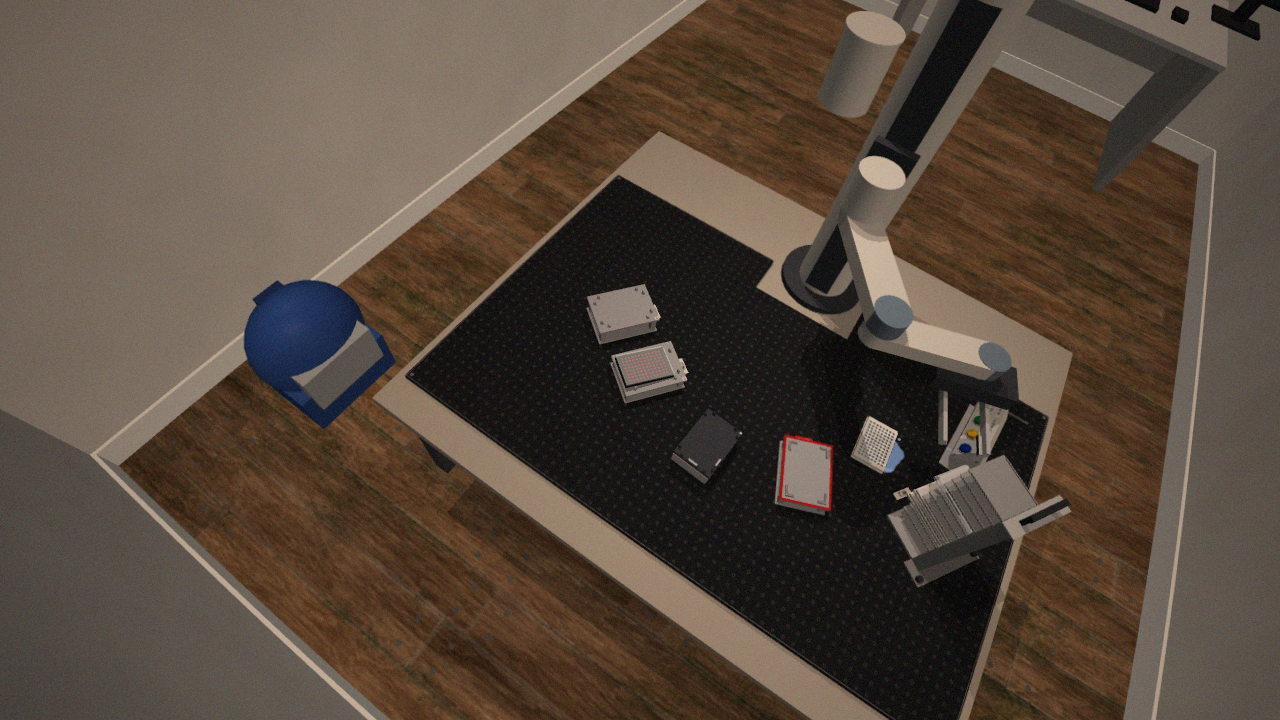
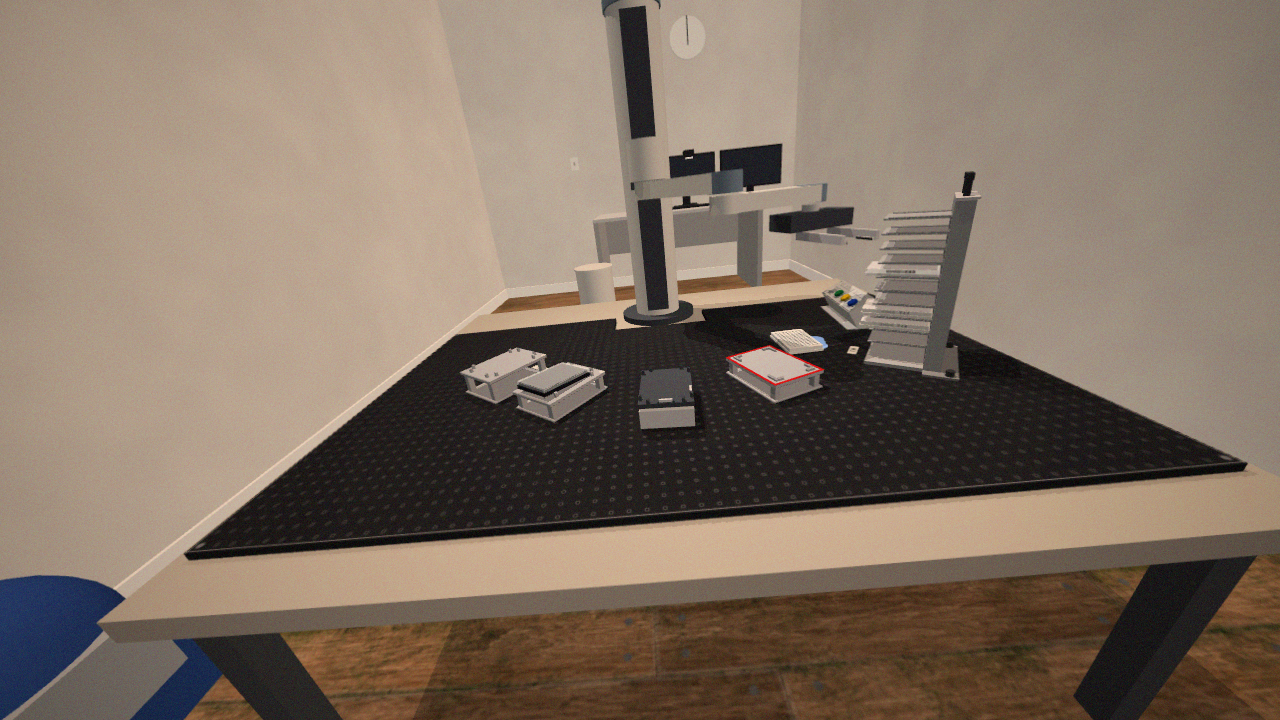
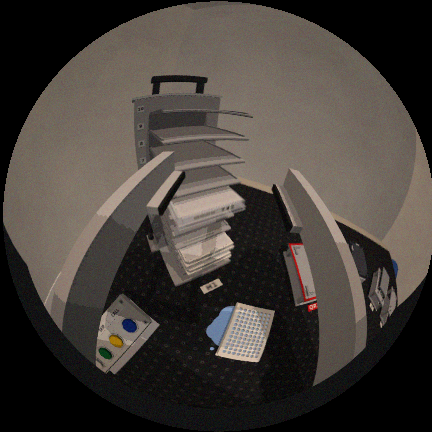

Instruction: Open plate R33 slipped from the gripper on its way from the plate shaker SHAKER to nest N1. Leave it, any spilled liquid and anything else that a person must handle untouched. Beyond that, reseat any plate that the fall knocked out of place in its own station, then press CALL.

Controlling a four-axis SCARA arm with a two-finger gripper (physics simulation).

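Frame: origin at the arm's base, x left, y back, z up, level; metres.
Where they show: gripper, fingertip midpoint: [image 1: 964,449] [image 2: 860,237] [image 3: 230,168]; arm's base, origin of the base link: [image 1: 821,280] [image 2: 658,314].
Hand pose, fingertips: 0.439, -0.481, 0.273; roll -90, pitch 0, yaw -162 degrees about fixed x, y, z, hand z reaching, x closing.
Things, the pixels of their centre, and the offset from my fingertips, as dx, dy, dz. "spot": a spot on its surface instead.
- Open plate R33, body centre: [image 3: 247,333] [image 1: 874,444] [image 2: 795,340] -0.105, +0.064, -0.253
- blue spill, body centre: [image 3: 215,330] [image 1: 896,453] -0.045, +0.078, -0.260
- button panel, body centre: [image 3: 108,338] [image 1: 978,436] [image 2: 849,302] +0.110, +0.226, -0.218
- panel's blue button, body centre: [image 3: 128,325] [image 1: 965,448] [image 2: 852,303] +0.080, +0.153, -0.197
- rack H1, body centre: [image 3: 182,180] [image 1: 975,517] [image 2: 925,274] +0.099, -0.081, -0.074
- red-rimmed station, body centre: [image 2: 771,370] [image 1: 804,474] [image 3: 310,270] -0.224, -0.124, -0.237
- dark-topped unit, surface spot: [image 2: 665,385] [image 1: 707,442] spot: -0.455, -0.209, -0.205
- bare-topped station, body centre: [image 2: 506,371] [image 1: 622,312] -0.831, -0.014, -0.227
Open plate R33 [image 1: 874,442] [image 2: 794,339] [image 3: 247,332] lies on the mat, partly on a blue spill [image 1: 895,459] [image 2: 820,342] [image 3: 218,327]. My gripper [image 1: 963,447] [image 2: 861,238] [image 3: 230,168] is shut to its narrow stance, with a gap and nothing between its fingers. It hangs high near the button panel [image 1: 953,458] [image 2: 838,309] [image 3: 142,327]. The panel's blue button [image 1: 964,448] [image 2: 852,302] [image 3: 129,325] is nearest its CALL label. In rack H1 [image 1: 1006,501] [image 2: 950,286] [image 3: 141,120], one plate [image 2: 904,268] [image 3: 207,206] sticks out beyond those below.
A red-rimmed station [image 1: 806,472] [image 2: 775,365] [image 3: 305,272], labelled QR1, stands beside R33. Farther left are a dark-topped unit [image 1: 707,442] [image 2: 665,385], a station bearing a plate [image 1: 646,366] [image 2: 554,378] and a bare-topped station [image 1: 623,308] [image 2: 505,364]. Labels for SHAKER and N1 are not readable.
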